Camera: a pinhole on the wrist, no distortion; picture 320 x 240 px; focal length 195.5 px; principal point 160.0 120.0 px. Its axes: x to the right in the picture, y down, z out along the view. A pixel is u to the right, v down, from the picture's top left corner.
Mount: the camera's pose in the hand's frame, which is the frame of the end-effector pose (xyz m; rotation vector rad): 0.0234 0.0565 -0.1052 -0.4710 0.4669 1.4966
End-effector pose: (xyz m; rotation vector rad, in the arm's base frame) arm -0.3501 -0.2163 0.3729 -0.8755 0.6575 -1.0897
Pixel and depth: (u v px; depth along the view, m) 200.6 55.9 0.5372
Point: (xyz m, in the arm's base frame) 0.1553 -0.2416 0.1215
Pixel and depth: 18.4 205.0 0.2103
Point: -0.2246 -0.0975 0.4095
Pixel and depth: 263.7 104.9 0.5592
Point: 0.1192 -0.1107 -0.0627
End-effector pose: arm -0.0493 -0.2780 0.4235 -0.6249 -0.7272 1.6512
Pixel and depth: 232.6 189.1 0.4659
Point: -0.4587 -0.4991 0.1972
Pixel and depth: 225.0 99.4 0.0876
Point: -0.1037 -0.2566 0.2931
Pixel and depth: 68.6 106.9 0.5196
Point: -0.4960 -0.3047 0.6173
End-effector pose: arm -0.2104 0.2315 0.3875 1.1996 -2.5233 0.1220
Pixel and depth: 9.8 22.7 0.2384
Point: -0.3731 0.1098 0.2538
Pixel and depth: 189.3 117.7 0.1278
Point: -0.3333 0.3071 0.4162
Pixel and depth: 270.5 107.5 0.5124
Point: -0.7372 0.5231 0.3052
